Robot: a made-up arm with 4 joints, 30 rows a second.
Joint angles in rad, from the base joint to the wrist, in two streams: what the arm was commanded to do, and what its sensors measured. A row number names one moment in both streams.
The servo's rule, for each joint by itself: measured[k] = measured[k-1] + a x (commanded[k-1-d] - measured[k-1]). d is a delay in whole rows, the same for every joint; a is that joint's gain. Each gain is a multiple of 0.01, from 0.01 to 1. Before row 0 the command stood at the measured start. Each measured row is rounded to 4 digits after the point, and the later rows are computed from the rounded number. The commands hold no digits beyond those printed.
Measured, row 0: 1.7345, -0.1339, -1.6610, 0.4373
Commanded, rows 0 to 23: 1.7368, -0.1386, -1.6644, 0.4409; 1.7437, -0.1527, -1.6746, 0.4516; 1.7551, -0.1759, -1.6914, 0.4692; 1.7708, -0.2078, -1.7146, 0.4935; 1.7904, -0.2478, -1.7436, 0.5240; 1.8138, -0.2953, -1.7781, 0.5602; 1.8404, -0.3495, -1.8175, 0.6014; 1.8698, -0.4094, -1.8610, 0.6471; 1.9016, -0.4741, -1.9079, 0.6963; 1.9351, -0.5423, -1.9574, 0.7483; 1.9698, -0.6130, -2.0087, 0.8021; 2.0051, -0.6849, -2.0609, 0.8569; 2.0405, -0.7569, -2.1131, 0.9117; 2.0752, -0.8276, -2.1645, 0.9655; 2.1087, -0.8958, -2.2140, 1.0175; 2.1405, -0.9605, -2.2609, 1.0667; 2.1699, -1.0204, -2.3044, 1.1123; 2.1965, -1.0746, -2.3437, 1.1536; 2.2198, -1.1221, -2.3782, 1.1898; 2.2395, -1.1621, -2.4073, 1.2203; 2.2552, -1.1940, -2.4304, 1.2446; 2.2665, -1.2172, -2.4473, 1.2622; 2.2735, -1.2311, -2.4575, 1.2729; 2.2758, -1.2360, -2.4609, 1.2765
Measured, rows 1 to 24: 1.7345, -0.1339, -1.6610, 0.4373; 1.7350, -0.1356, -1.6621, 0.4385; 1.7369, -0.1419, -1.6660, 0.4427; 1.7409, -0.1545, -1.6739, 0.4512; 1.7475, -0.1742, -1.6865, 0.4647; 1.7569, -0.2014, -1.7042, 0.4837; 1.7694, -0.2361, -1.7271, 0.5082; 1.7850, -0.2781, -1.7551, 0.5380; 1.8037, -0.3267, -1.7879, 0.5729; 1.8252, -0.3812, -1.8251, 0.6124; 1.8494, -0.4408, -1.8661, 0.6559; 1.8759, -0.5045, -1.9103, 0.7027; 1.9043, -0.5712, -1.9570, 0.7520; 1.9343, -0.6399, -2.0054, 0.8031; 1.9653, -0.7093, -2.0547, 0.8551; 1.9968, -0.7783, -2.1041, 0.9071; 2.0284, -0.8457, -2.1527, 0.9582; 2.0595, -0.9103, -2.1997, 1.0075; 2.0896, -0.9711, -2.2443, 1.0543; 2.1182, -1.0270, -2.2858, 1.0977; 2.1449, -1.0770, -2.3235, 1.1369; 2.1692, -1.1203, -2.3566, 1.1714; 2.1906, -1.1562, -2.3847, 1.2005; 2.2088, -1.1839, -2.4073, 1.2237
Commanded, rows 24 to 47: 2.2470, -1.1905, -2.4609, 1.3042; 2.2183, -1.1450, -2.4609, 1.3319; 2.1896, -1.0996, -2.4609, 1.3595; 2.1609, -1.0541, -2.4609, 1.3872; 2.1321, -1.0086, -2.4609, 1.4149; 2.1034, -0.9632, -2.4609, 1.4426; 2.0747, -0.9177, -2.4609, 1.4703; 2.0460, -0.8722, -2.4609, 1.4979; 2.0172, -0.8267, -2.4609, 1.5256; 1.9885, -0.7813, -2.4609, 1.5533; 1.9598, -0.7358, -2.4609, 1.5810; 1.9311, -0.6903, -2.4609, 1.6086; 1.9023, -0.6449, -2.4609, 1.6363; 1.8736, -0.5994, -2.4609, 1.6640; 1.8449, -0.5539, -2.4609, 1.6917; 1.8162, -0.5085, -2.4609, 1.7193; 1.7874, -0.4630, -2.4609, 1.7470; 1.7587, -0.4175, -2.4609, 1.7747; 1.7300, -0.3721, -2.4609, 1.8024; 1.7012, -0.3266, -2.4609, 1.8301; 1.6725, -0.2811, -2.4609, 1.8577; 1.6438, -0.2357, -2.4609, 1.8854; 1.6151, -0.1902, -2.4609, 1.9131; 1.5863, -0.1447, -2.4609, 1.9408
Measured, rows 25 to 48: 2.2235, -1.2032, -2.4239, 1.2406; 2.2287, -1.1985, -2.4354, 1.2610; 2.2264, -1.1787, -2.4433, 1.2837; 2.2183, -1.1494, -2.4488, 1.3080; 2.2057, -1.1141, -2.4526, 1.3333; 2.1895, -1.0751, -2.4552, 1.3594; 2.1706, -1.0337, -2.4570, 1.3860; 2.1495, -0.9908, -2.4582, 1.4130; 2.1267, -0.9469, -2.4590, 1.4402; 2.1026, -0.9024, -2.4596, 1.4675; 2.0775, -0.8576, -2.4600, 1.4950; 2.0516, -0.8125, -2.4603, 1.5225; 2.0251, -0.7673, -2.4605, 1.5501; 1.9981, -0.7220, -2.4606, 1.5777; 1.9707, -0.6766, -2.4607, 1.6053; 1.9430, -0.6312, -2.4608, 1.6329; 1.9151, -0.5858, -2.4608, 1.6605; 1.8870, -0.5404, -2.4608, 1.6882; 1.8588, -0.4949, -2.4608, 1.7159; 1.8305, -0.4495, -2.4608, 1.7436; 1.8021, -0.4040, -2.4608, 1.7713; 1.7736, -0.3585, -2.4608, 1.7989; 1.7450, -0.3131, -2.4608, 1.8266; 1.7164, -0.2676, -2.4608, 1.8543
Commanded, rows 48 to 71: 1.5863, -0.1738, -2.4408, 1.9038; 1.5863, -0.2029, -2.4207, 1.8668; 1.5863, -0.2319, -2.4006, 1.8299; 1.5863, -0.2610, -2.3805, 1.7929; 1.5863, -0.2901, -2.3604, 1.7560; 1.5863, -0.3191, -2.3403, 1.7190; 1.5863, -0.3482, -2.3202, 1.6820; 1.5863, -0.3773, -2.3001, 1.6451; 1.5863, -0.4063, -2.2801, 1.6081; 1.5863, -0.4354, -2.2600, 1.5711; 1.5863, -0.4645, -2.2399, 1.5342; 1.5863, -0.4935, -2.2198, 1.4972; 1.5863, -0.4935, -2.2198, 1.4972; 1.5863, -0.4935, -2.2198, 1.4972; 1.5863, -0.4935, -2.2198, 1.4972; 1.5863, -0.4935, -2.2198, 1.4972; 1.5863, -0.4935, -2.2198, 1.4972; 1.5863, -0.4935, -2.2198, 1.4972; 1.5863, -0.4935, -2.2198, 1.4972; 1.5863, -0.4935, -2.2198, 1.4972; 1.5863, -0.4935, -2.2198, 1.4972; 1.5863, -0.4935, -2.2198, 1.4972; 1.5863, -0.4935, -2.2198, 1.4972; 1.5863, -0.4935, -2.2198, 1.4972
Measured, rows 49 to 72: 1.6878, -0.2221, -2.4608, 1.8820; 1.6655, -0.2042, -2.4546, 1.8890; 1.6481, -0.2037, -2.4441, 1.8819; 1.6345, -0.2141, -2.4306, 1.8653; 1.6239, -0.2315, -2.4151, 1.8421; 1.6156, -0.2532, -2.3981, 1.8145; 1.6092, -0.2776, -2.3802, 1.7839; 1.6042, -0.3037, -2.3616, 1.7513; 1.6003, -0.3309, -2.3425, 1.7173; 1.5972, -0.3588, -2.3232, 1.6824; 1.5948, -0.3871, -2.3036, 1.6468; 1.5929, -0.4157, -2.2839, 1.6108; 1.5914, -0.4445, -2.2640, 1.5744; 1.5903, -0.4626, -2.2503, 1.5497; 1.5894, -0.4740, -2.2408, 1.5329; 1.5887, -0.4812, -2.2343, 1.5215; 1.5882, -0.4858, -2.2298, 1.5137; 1.5878, -0.4886, -2.2267, 1.5084; 1.5875, -0.4904, -2.2246, 1.5048; 1.5872, -0.4915, -2.2231, 1.5024; 1.5870, -0.4922, -2.2221, 1.5007; 1.5868, -0.4927, -2.2214, 1.4996; 1.5867, -0.4930, -2.2209, 1.4988; 1.5866, -0.4932, -2.2206, 1.4983
